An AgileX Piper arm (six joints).
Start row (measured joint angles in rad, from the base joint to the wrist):
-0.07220, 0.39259, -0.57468, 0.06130, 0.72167, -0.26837
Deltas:
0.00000, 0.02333, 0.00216, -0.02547, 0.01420, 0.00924
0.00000, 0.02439, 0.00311, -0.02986, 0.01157, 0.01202
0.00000, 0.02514, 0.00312, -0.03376, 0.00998, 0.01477
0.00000, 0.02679, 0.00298, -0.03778, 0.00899, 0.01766
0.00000, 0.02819, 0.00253, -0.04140, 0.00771, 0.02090
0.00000, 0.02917, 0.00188, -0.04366, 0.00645, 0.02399
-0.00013, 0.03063, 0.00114, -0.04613, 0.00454, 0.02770
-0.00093, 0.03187, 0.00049, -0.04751, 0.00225, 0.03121
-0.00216, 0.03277, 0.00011, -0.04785, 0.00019, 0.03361
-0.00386, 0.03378, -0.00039, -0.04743, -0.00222, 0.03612
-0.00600, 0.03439, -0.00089, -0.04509, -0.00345, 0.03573
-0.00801, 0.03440, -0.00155, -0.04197, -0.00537, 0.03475
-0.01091, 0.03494, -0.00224, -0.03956, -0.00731, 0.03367
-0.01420, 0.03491, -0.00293, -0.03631, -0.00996, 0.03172
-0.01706, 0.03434, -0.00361, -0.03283, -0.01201, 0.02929
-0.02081, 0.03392, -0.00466, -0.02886, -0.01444, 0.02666
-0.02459, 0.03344, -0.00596, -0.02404, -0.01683, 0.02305
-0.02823, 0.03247, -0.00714, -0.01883, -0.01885, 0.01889
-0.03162, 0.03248, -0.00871, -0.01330, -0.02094, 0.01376
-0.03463, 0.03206, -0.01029, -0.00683, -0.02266, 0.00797
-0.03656, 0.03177, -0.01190, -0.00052, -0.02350, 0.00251
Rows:
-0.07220, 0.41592, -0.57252, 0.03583, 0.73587, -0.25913
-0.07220, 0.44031, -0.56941, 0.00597, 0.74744, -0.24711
-0.07220, 0.46545, -0.56629, -0.02779, 0.75742, -0.23234
-0.07220, 0.49224, -0.56331, -0.06557, 0.76641, -0.21468
-0.07220, 0.52043, -0.56078, -0.10697, 0.77412, -0.19378
-0.07220, 0.54960, -0.55890, -0.15063, 0.78057, -0.16979
-0.07233, 0.58023, -0.55776, -0.19676, 0.78511, -0.14209
-0.07326, 0.61210, -0.55727, -0.24427, 0.78736, -0.11088
-0.07542, 0.64487, -0.55716, -0.29212, 0.78755, -0.07727
-0.07928, 0.67865, -0.55755, -0.33955, 0.78533, -0.04115
-0.08528, 0.71304, -0.55844, -0.38464, 0.78188, -0.00542
-0.09329, 0.74744, -0.55999, -0.42661, 0.77651, 0.02933
-0.10420, 0.78238, -0.56223, -0.46617, 0.76920, 0.06300
-0.11840, 0.81729, -0.56516, -0.50248, 0.75924, 0.09472
-0.13546, 0.85163, -0.56877, -0.53531, 0.74723, 0.12401
-0.15627, 0.88555, -0.57343, -0.56417, 0.73279, 0.15067
-0.18086, 0.91899, -0.57939, -0.58821, 0.71596, 0.17372
-0.20909, 0.95146, -0.58653, -0.60704, 0.69711, 0.19261
-0.24071, 0.98394, -0.59524, -0.62034, 0.67617, 0.20637
-0.27534, 1.01600, -0.60553, -0.62717, 0.65351, 0.21434
-0.31190, 1.04777, -0.61743, -0.62769, 0.63001, 0.21685

